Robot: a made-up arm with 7 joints.
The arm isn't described. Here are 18 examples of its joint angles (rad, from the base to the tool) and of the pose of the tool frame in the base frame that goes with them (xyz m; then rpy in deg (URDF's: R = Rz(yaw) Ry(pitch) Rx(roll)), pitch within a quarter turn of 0, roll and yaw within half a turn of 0).
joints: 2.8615 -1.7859 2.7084 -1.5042 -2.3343 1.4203 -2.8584
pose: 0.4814 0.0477 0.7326 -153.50 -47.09 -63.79
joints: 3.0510 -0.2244 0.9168 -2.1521 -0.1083 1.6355 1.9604
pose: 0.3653 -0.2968 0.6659 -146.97 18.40 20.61
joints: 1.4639 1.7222 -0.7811 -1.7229 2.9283 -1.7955 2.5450
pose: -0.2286 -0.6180 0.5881 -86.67 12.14 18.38
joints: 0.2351 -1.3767 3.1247 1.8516 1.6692 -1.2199 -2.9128
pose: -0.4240 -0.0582 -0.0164 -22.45 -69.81 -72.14
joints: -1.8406 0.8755 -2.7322 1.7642 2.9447 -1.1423 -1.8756
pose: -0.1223 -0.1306 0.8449 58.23 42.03 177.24
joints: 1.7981 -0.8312 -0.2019 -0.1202 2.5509 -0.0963 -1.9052
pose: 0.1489 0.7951 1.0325 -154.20 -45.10 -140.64
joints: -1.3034 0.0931 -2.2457 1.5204 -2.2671 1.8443 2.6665
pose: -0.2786 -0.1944 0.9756 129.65 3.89 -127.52
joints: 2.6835 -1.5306 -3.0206 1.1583 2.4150 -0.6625 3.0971
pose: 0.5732 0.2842 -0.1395 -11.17 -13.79 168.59
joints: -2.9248 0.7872 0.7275 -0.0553 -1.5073 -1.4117 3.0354
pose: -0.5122 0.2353 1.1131 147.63 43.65 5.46
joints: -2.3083 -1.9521 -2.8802 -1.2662 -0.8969 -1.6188 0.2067
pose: 0.4200 -0.4685 0.6034 -137.87 -43.22 -42.10
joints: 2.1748 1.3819 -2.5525 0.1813 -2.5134 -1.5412 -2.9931
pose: -0.3202 -0.7874 0.6401 -110.43 26.84 56.66
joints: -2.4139 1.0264 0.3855 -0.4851 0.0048 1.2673 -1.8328
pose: -0.5753 0.5095 0.9395 -79.03 4.17 -146.80
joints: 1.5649 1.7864 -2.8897 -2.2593 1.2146 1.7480 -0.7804
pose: 0.0524 -0.1645 -0.0461 67.48 -1.86 -107.98
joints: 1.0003 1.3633 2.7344 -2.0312 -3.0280 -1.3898 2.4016
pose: 0.4262 -0.2924 0.0366 69.48 -20.65 -118.82
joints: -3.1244 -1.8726 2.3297 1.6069 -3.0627 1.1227 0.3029
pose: 0.4624 0.3694 -0.1344 46.36 -41.26 -31.93
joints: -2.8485 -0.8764 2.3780 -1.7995 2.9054 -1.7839 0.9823
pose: 0.1128 -0.3024 0.9451 -159.38 -36.77 144.93
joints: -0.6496 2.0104 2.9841 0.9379 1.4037 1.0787 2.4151
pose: 0.6423 0.5710 0.4488 120.27 20.31 21.64
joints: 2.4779 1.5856 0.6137 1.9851 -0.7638 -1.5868 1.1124
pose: -0.5340 0.0486 0.0800 99.70 -14.96 78.27
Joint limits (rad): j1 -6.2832..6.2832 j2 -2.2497..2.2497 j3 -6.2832..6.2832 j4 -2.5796..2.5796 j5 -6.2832..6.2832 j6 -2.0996..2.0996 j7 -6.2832..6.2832
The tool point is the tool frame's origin. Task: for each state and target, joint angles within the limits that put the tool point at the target. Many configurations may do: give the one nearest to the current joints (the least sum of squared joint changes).
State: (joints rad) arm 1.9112 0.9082 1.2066 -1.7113 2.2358 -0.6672 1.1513
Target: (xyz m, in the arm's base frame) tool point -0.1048 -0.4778 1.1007
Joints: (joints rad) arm 2.4922 0.9123 0.6564 -1.1698 2.3813 -0.6539 1.1513
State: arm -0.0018 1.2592 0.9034 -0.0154 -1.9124 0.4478 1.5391
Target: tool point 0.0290 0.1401 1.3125
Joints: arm -0.0670 0.4471 0.2759 -0.7297 -2.0326 0.4574 1.5391
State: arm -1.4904 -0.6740 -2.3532 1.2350 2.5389 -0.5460 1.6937
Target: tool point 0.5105 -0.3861 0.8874
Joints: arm -2.4124 -0.1927 -3.1088 1.1271 2.4162 -0.7069 1.6937
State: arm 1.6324 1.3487 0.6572 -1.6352 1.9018 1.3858 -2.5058
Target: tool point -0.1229 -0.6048 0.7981
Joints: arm 1.8631 1.6436 0.5039 -1.2468 1.7692 1.3448 -2.5058
